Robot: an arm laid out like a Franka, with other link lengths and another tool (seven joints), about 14 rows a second.
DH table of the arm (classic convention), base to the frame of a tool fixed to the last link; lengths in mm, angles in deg. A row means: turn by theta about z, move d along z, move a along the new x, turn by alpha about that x. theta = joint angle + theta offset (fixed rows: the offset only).
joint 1: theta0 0, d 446.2, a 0, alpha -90
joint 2: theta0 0, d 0, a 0, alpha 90
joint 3: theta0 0, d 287.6, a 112.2, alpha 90
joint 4: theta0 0, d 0, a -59.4, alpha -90
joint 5: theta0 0, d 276.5, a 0, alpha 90
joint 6: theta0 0, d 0, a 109.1, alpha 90
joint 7: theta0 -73.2, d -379, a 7.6, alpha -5.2
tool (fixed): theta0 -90, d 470.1, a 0, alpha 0
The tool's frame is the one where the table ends.
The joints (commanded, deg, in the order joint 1, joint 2, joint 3, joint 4, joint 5, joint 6, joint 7), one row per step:
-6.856, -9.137, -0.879, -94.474, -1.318, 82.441, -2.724
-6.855, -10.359, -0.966, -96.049, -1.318, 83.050, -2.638
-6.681, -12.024, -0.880, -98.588, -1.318, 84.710, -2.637
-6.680, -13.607, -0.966, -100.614, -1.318, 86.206, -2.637
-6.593, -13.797, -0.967, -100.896, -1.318, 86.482, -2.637
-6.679, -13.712, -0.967, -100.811, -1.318, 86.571, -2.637
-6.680, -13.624, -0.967, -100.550, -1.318, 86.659, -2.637
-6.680, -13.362, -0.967, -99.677, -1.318, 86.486, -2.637
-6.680, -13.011, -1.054, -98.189, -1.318, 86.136, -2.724
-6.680, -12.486, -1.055, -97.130, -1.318, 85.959, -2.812
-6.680, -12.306, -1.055, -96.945, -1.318, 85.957, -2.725
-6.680, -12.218, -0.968, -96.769, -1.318, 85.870, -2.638
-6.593, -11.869, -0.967, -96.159, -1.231, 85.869, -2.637
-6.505, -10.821, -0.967, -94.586, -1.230, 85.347, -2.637
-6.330, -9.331, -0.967, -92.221, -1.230, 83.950, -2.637
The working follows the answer.
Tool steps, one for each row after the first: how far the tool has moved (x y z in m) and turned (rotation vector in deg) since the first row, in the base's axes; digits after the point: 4 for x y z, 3 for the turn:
-0.0056, -0.0001, 0.0003, -0.006, -0.259, -0.154
-0.0116, 0.0029, -0.0002, -0.102, -1.039, 0.144
-0.0178, 0.0030, 0.0017, -0.201, -2.087, 0.098
-0.0183, 0.0037, 0.0019, -0.221, -2.270, 0.190
-0.0178, 0.0030, 0.0020, -0.236, -2.358, 0.106
-0.0171, 0.0029, 0.0035, -0.272, -2.616, 0.105
-0.0159, 0.0027, 0.0074, -0.335, -3.050, 0.099
-0.0145, 0.0018, 0.0146, -0.427, -3.830, 0.089
-0.0119, 0.0015, 0.0176, -0.483, -4.181, 0.169
-0.0110, 0.0013, 0.0175, -0.488, -4.185, 0.081
-0.0106, 0.0020, 0.0179, -0.506, -4.185, 0.078
-0.0086, 0.0026, 0.0195, -0.458, -4.454, 0.168
-0.0038, 0.0028, 0.0210, -0.470, -4.456, 0.242
0.0021, 0.0035, 0.0221, -0.418, -3.936, 0.385

Tool pose at each row, in the base's axes (x y z in m, rotation vector in deg; rounded; the steps above come from the unrounded poses):
0.4782, -0.0711, 0.7330, 33.680, 174.465, -3.594
0.4726, -0.0712, 0.7333, 33.876, 174.172, -3.527
0.4667, -0.0682, 0.7328, 33.300, 173.481, -3.421
0.4605, -0.0681, 0.7347, 33.208, 172.436, -3.247
0.4600, -0.0674, 0.7348, 33.040, 172.280, -3.217
0.4605, -0.0681, 0.7350, 33.154, 172.169, -3.215
0.4611, -0.0682, 0.7365, 33.113, 171.912, -3.190
0.4624, -0.0684, 0.7403, 33.054, 171.479, -3.151
0.4637, -0.0693, 0.7476, 32.946, 170.704, -3.051
0.4663, -0.0696, 0.7506, 32.771, 170.375, -3.025
0.4672, -0.0698, 0.7505, 32.901, 170.346, -3.034
0.4677, -0.0691, 0.7508, 32.905, 170.341, -3.060
0.4696, -0.0685, 0.7525, 32.733, 170.116, -2.904
0.4744, -0.0683, 0.7540, 32.622, 170.131, -2.920
0.4803, -0.0676, 0.7551, 32.489, 170.681, -2.995

